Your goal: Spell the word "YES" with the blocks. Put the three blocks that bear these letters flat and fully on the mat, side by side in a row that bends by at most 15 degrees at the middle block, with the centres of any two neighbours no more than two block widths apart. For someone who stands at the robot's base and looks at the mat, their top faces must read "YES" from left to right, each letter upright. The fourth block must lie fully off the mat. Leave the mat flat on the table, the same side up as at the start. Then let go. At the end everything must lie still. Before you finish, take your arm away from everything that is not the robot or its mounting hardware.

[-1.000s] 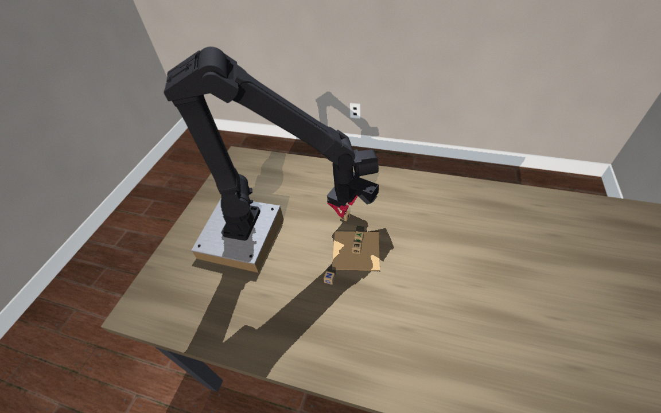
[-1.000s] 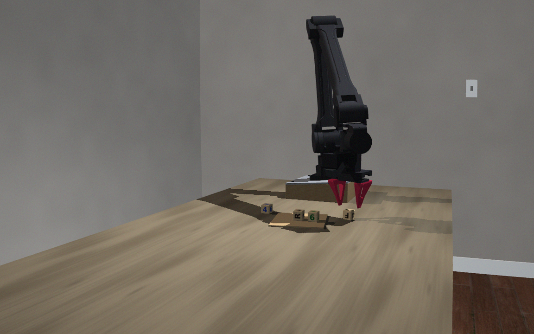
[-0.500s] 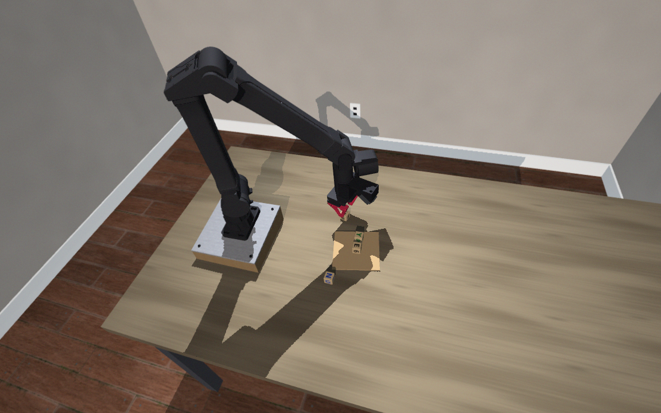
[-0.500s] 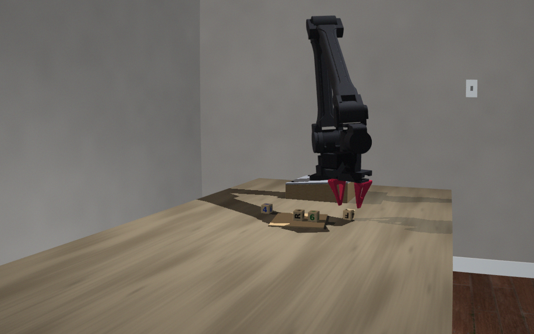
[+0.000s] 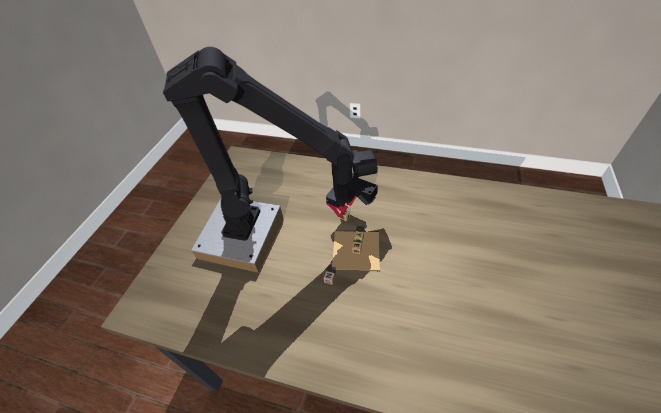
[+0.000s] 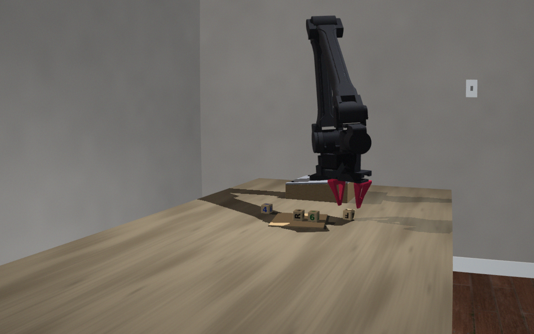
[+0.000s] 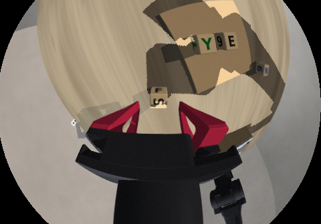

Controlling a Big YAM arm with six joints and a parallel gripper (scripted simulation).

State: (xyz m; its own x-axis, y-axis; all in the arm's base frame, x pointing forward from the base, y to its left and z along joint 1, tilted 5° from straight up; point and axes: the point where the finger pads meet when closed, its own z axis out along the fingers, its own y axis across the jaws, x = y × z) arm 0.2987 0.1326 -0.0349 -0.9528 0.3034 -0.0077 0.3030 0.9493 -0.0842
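The tan mat is 120 mm to the right of my hand, 60 mm ahead of it and 40 mm below it.
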